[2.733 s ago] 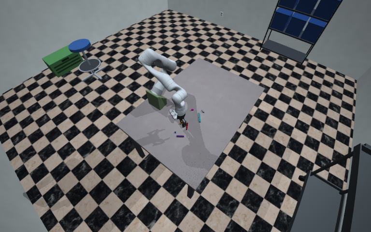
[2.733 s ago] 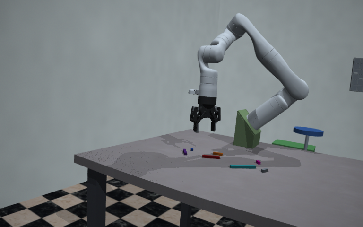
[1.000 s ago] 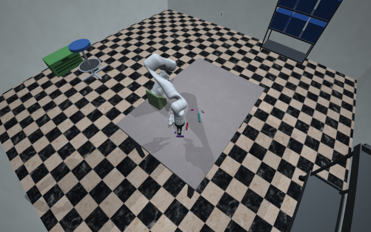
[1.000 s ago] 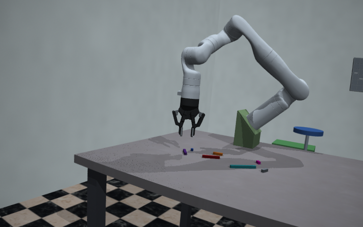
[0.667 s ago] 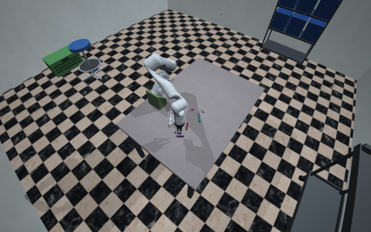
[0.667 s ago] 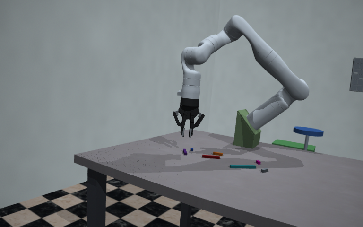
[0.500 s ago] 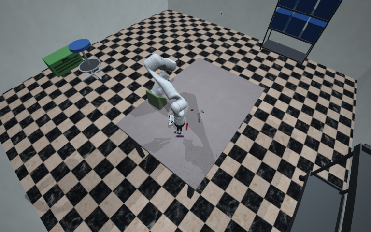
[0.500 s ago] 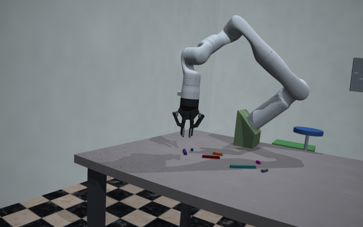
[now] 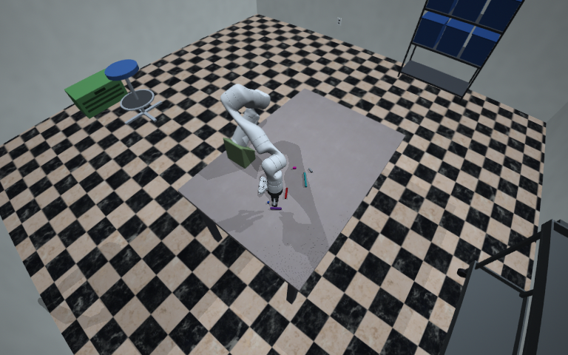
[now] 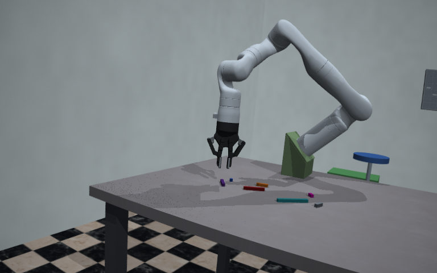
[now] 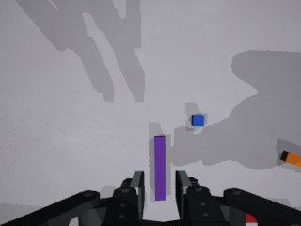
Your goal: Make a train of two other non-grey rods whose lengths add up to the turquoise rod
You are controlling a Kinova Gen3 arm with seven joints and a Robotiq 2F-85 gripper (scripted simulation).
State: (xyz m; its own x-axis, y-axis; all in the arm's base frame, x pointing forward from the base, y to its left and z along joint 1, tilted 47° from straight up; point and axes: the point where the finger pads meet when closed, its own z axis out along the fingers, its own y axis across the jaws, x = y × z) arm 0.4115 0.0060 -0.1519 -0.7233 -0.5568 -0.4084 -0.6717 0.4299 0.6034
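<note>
Now: hand 7 cm above the purple rod. Also, from my hand: small blue rod (6 cm behind, 7 cm below); then red rod (3 cm behind, 11 cm to the left, 7 cm below); then orange rod (10 cm behind, 10 cm to the left, 7 cm below).
</note>
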